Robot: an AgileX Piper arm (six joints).
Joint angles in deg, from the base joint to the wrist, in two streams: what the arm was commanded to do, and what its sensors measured. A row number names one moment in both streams.
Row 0, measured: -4.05, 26.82, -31.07, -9.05, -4.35, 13.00
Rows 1 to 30, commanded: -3.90, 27.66, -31.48, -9.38, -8.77, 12.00; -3.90, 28.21, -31.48, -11.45, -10.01, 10.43; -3.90, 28.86, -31.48, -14.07, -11.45, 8.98; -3.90, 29.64, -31.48, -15.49, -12.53, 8.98; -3.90, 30.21, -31.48, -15.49, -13.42, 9.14; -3.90, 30.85, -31.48, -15.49, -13.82, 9.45; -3.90, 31.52, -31.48, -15.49, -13.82, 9.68; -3.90, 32.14, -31.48, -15.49, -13.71, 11.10; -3.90, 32.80, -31.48, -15.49, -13.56, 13.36; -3.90, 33.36, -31.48, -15.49, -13.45, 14.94; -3.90, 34.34, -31.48, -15.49, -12.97, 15.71; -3.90, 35.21, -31.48, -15.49, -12.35, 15.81; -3.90, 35.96, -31.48, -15.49, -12.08, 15.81; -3.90, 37.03, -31.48, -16.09, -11.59, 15.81; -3.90, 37.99, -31.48, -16.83, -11.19, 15.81; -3.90, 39.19, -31.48, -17.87, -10.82, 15.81; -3.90, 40.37, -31.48, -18.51, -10.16, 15.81; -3.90, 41.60, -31.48, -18.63, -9.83, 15.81; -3.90, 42.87, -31.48, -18.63, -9.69, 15.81; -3.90, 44.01, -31.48, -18.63, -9.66, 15.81; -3.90, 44.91, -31.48, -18.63, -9.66, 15.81; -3.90, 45.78, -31.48, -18.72, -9.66, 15.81; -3.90, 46.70, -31.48, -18.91, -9.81, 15.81; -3.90, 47.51, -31.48, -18.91, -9.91, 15.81; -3.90, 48.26, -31.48, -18.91, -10.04, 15.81; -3.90, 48.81, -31.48, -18.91, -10.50, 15.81; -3.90, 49.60, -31.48, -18.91, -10.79, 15.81; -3.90, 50.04, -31.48, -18.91, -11.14, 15.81; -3.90, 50.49, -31.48, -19.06, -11.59, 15.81; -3.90, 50.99, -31.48, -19.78, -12.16, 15.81
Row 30, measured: -4.05, 49.89, -31.07, -18.38, -10.36, 15.58
